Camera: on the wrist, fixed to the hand. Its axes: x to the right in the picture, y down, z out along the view.
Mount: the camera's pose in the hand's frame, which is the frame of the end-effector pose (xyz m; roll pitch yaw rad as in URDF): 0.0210 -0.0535 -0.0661 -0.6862 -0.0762 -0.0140
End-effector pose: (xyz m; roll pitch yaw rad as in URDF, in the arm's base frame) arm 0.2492 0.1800 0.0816 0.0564 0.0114 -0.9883
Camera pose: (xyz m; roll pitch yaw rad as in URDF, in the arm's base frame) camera 0.2188 0.1358 0.0124 -0.6299 -0.0639 -1.0066
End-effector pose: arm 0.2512 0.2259 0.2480 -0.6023 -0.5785 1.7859
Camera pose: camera 0.3243 0.2734 0.2393 -1.3119 -0.6489 1.8256
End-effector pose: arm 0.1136 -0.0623 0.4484 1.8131 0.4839 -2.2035
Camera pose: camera 0.1746 -0.1093 0.4067 1.0875 0.5144 -2.2846
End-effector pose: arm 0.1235 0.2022 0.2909 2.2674 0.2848 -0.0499
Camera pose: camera 0.1483 0.2861 0.2863 1.5644 0.3440 -0.1024
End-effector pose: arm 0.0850 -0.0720 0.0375 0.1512 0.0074 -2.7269
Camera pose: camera 0.0490 -0.0409 -0.0361 -0.5348 -0.0658 -2.7522
